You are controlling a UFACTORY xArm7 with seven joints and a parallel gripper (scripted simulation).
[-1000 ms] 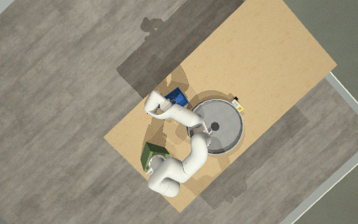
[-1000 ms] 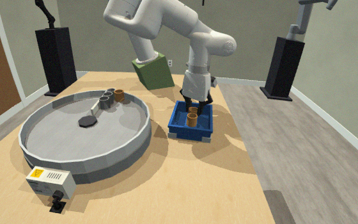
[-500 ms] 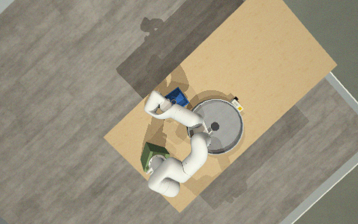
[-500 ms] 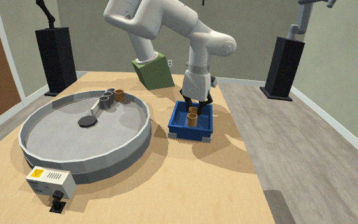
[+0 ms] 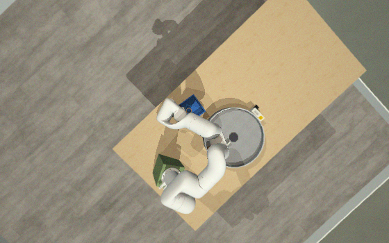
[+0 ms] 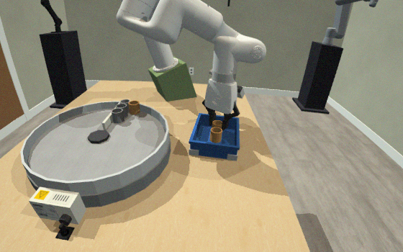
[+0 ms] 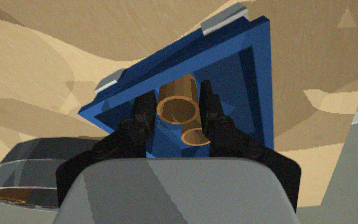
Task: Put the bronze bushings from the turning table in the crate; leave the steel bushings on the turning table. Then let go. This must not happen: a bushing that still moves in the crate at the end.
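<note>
Right now my hand is 6 cm short of the blue crate, 2 cm above it and 1 cm to the left of it. Round my hand: grey turning table 35 cm to the right, 18 cm ahead, 1 cm above.
</note>
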